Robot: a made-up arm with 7 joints.
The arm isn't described. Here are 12 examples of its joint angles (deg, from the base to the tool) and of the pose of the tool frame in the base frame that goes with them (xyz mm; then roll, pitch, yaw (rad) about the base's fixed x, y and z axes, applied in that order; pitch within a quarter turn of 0, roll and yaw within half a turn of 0).
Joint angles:
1: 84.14 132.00 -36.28 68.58 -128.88 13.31 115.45
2: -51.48 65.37 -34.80 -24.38 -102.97 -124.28 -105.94
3: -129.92 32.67 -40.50 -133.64 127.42 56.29 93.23
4: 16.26 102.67 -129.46 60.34 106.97 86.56 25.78
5: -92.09 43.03 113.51 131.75 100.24 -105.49 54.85
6: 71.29 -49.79 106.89 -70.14 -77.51 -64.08 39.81
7: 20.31 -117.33 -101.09 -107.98 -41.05 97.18 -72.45
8: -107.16 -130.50 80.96 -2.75 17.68 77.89 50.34
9: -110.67 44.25 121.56 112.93 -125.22 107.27 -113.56
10: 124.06 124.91 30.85 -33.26 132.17 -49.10 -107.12
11: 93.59 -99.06 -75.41 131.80 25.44 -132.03 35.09
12: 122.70 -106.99 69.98 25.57 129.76 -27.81 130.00
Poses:
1: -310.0 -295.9 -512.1 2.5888 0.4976 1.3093
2: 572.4 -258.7 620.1 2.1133 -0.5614 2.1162
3: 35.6 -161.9 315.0 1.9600 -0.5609 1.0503
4: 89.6 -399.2 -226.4 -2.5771 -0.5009 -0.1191
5: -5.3 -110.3 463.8 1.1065 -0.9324 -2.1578
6: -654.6 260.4 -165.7 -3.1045 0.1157 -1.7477
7: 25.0 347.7 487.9 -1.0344 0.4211 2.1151
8: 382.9 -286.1 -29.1 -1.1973 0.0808 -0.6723
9: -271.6 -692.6 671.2 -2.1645 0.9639 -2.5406
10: -3.5 -596.3 119.4 2.9583 0.0495 2.6161
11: -652.1 563.3 136.8 1.0737 -0.7272 -1.8333
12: 13.5 348.6 522.7 -0.6568 0.7360 1.0580
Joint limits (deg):
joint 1: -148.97..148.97
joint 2: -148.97..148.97
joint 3: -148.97..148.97
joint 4: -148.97..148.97
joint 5: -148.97..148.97
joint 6: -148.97..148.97
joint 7: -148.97..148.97
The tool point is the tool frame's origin. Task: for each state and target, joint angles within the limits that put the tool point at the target. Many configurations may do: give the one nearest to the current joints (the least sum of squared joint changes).
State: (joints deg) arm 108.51 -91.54 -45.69 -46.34 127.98 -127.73 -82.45
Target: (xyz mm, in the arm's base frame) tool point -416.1 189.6 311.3
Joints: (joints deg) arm 72.03 -117.87 -37.14 -35.03 87.86 -141.60 -69.58
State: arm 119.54 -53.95 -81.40 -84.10 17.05 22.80 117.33
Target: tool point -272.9 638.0 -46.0
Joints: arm 129.33 -74.51 -74.36 -81.56 24.39 22.00 116.00
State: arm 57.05 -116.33 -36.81 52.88 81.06 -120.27 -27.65
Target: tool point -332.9 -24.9 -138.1
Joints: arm 21.00 -138.72 -10.75 57.55 99.43 -111.92 -45.93
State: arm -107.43 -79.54 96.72 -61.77 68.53 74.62 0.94
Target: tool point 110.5 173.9 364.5
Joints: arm -102.43 -33.21 95.04 -59.12 86.50 72.01 19.28
